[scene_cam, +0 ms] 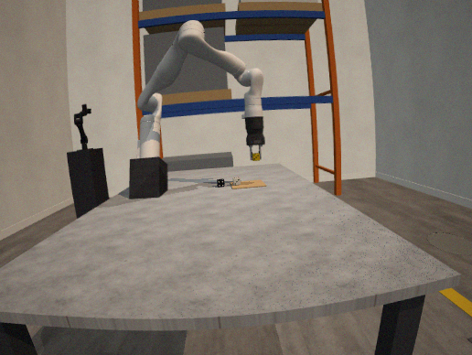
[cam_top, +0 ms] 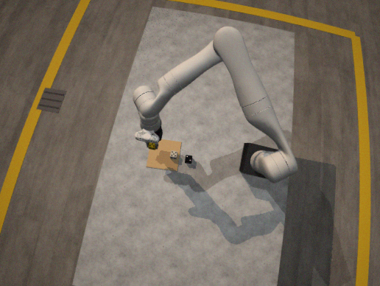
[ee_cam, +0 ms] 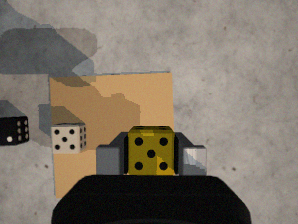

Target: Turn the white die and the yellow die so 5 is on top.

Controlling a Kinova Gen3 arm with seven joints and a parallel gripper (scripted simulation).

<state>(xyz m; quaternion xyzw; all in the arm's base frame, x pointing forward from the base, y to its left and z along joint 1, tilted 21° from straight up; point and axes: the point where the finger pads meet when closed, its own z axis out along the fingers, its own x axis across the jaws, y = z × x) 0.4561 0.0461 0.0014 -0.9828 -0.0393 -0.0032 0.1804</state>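
Right now the tan mat is 4 cm behind my hand, 1 cm to the right of it and 12 cm below it. The rest, counted from my hand: white die 9 cm behind, 1 cm to the right, 10 cm below; then black die 16 cm behind, 1 cm to the right, 11 cm below; then yellow die 1 cm below.
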